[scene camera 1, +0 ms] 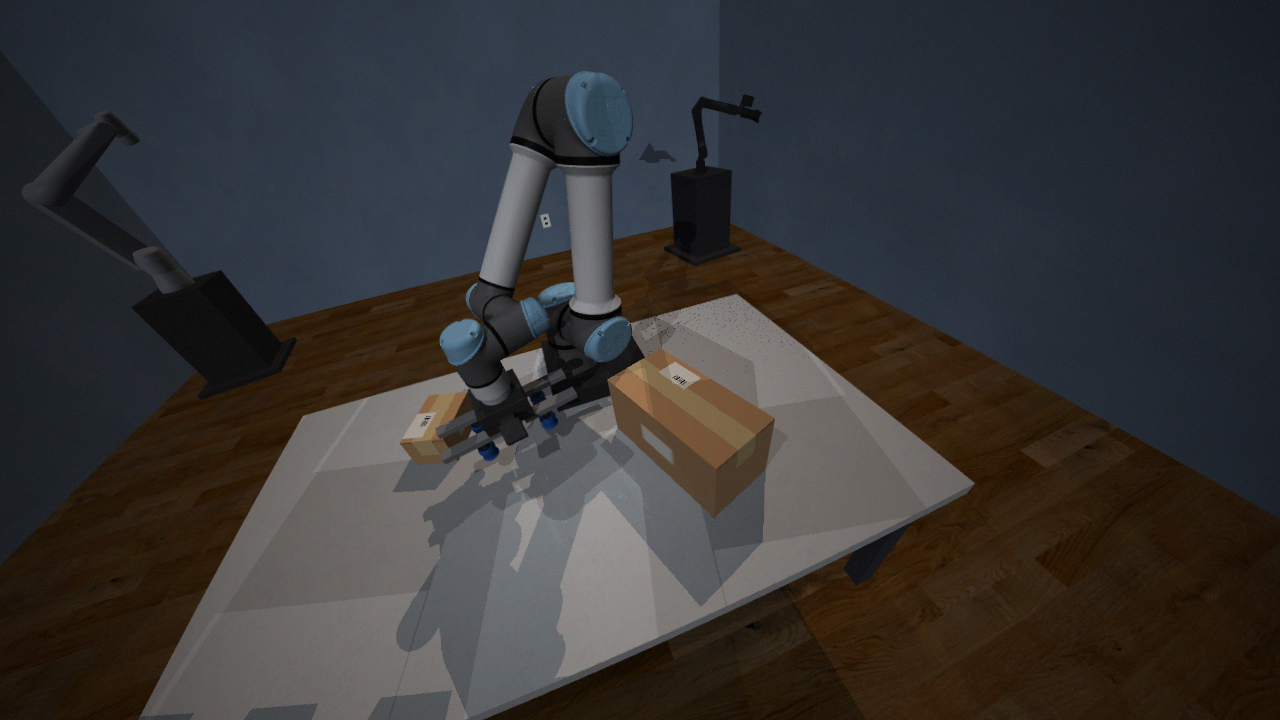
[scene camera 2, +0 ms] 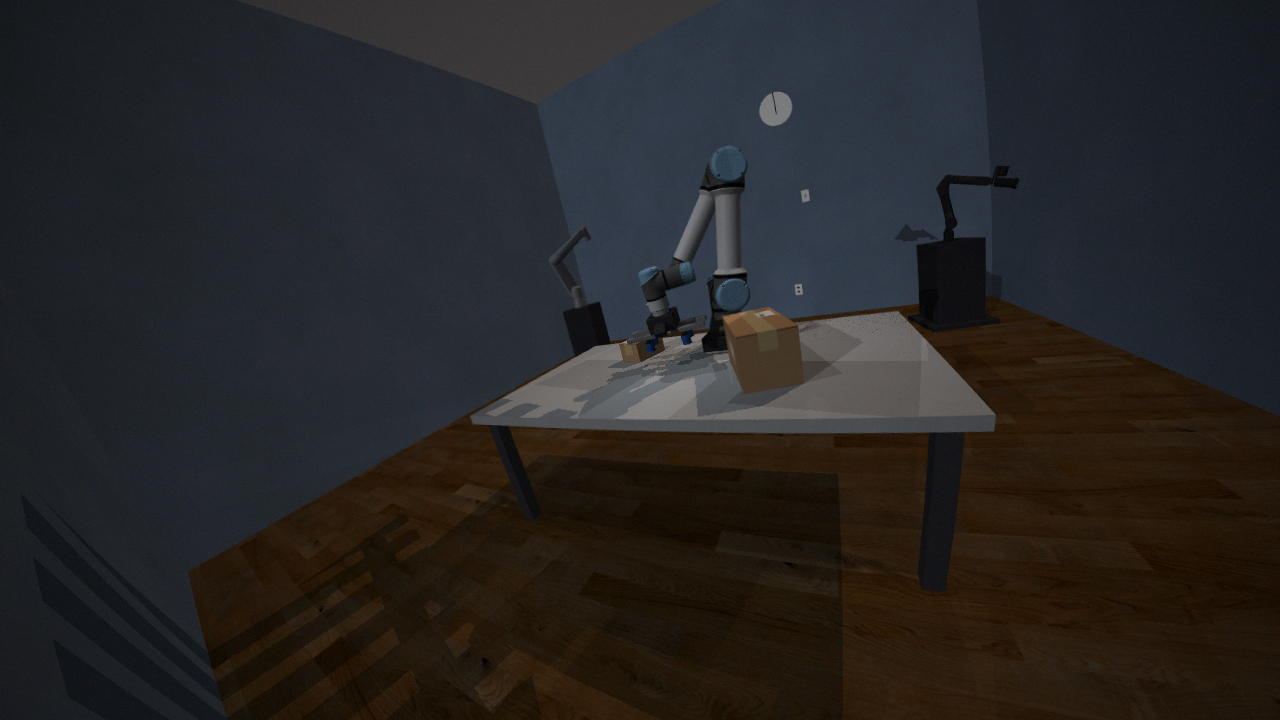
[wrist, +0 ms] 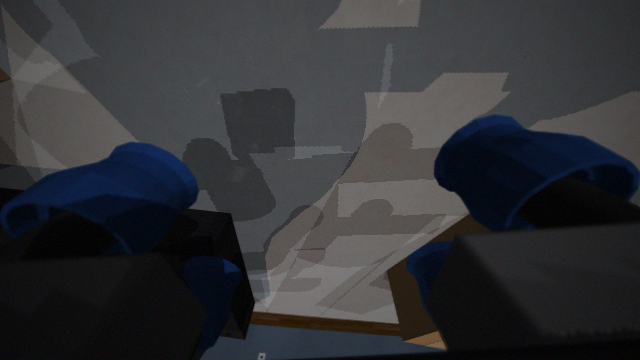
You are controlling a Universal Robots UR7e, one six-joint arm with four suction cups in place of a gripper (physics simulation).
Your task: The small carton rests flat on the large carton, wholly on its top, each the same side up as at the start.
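Places are measured from the arm's base along level axes (x left, y back, z up), in metres.
Pixels of known places: end effector, tool point: (scene camera 2: 670, 343) (wrist: 319, 228); arm's base, origin of the base link: (scene camera 1: 575, 362).
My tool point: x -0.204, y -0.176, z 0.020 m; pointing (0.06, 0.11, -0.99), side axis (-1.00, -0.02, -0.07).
Note:
Ahead of a thing's pixels: the offset from my tool point to its middle.
The small carton @[dx -0.169, dy +0.147, dz -0.032 m] (scene camera 1: 444, 410) (scene camera 2: 633, 351) (wrist: 404, 300) sits on the white table (scene camera 1: 340, 564) (scene camera 2: 859, 422), its labelled face up; the gripper partly hides it in scene camera 1. The large carton @[dx +0.318, dy -0.208, dz +0.006 m] (scene camera 1: 707, 404) (scene camera 2: 769, 360) stands apart on the table to the right in both scene views, with tape and a label on top; a corner of the large carton (wrist: 3, 76) shows at the wrist view's left edge. My gripper (scene camera 1: 512, 425) (scene camera 2: 669, 340) (wrist: 315, 200) hangs low over the table between the cartons, nearer the small one, with its blue cups down, holding nothing.
The arm's dark base (scene camera 1: 581, 371) (scene camera 2: 716, 338) (wrist: 220, 280) stands behind the gripper, between the two cartons. Beyond the table, a grey arm on a pedestal (scene camera 1: 210, 326) (scene camera 2: 587, 328) stands at the left and a black arm on a pedestal (scene camera 1: 702, 210) (scene camera 2: 951, 279) at the back right.

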